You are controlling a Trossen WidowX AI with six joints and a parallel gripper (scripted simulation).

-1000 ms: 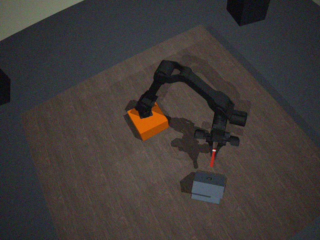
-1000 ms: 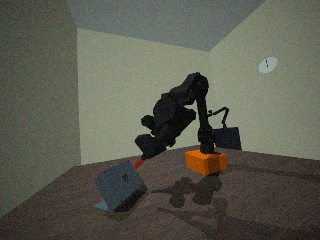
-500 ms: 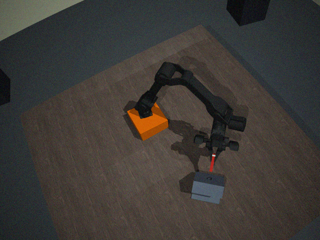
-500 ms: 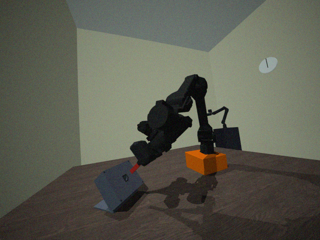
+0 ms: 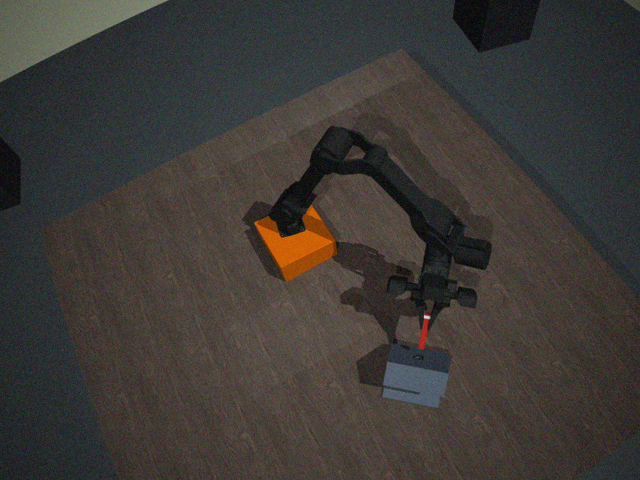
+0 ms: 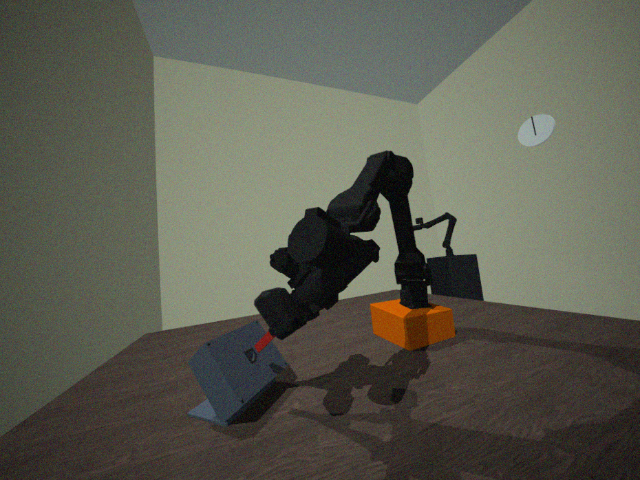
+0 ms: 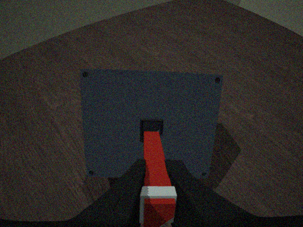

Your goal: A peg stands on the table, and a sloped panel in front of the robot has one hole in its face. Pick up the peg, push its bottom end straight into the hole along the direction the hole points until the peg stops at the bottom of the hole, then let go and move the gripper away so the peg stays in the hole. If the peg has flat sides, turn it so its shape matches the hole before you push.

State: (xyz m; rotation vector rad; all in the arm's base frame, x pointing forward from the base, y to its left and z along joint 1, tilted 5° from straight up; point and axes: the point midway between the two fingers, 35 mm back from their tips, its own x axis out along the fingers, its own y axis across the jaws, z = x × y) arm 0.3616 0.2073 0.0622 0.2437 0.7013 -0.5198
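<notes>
Now: the grey sloped panel 6 cm below my gripper tip, 6 cm ahead of it and 4 cm to the right of it. Round my gripper tip: red peg: 1 cm to the left, 1 cm behind, 1 cm above.
</notes>
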